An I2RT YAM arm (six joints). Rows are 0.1 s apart.
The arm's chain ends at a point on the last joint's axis. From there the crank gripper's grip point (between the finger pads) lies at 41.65 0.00 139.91 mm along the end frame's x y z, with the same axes.
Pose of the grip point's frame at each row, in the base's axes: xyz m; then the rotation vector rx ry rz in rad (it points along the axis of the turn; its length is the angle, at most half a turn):
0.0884, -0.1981, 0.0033, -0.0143, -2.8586, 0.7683
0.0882, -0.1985, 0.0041, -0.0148, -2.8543, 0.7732
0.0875, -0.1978, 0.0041, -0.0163, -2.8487, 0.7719
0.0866, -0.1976, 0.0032, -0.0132, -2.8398, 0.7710
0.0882, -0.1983, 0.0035, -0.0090, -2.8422, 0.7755
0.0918, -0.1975, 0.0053, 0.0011, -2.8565, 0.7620
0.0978, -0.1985, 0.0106, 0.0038, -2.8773, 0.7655
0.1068, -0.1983, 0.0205, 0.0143, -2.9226, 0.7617
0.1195, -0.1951, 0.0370, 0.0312, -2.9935, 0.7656
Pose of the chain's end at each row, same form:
0.1541, -0.1310, 0.1151, -0.0143, -2.8586, 0.7683
0.1543, -0.1310, 0.1154, -0.0148, -2.8543, 0.7732
0.1543, -0.1304, 0.1150, -0.0163, -2.8487, 0.7719
0.1544, -0.1302, 0.1135, -0.0132, -2.8398, 0.7710
0.1555, -0.1304, 0.1138, -0.0090, -2.8422, 0.7755
0.1576, -0.1303, 0.1170, 0.0011, -2.8565, 0.7620
0.1609, -0.1311, 0.1236, 0.0038, -2.8773, 0.7655
0.1642, -0.1311, 0.1367, 0.0143, -2.9226, 0.7617
0.1674, -0.1276, 0.1573, 0.0312, -2.9935, 0.7656

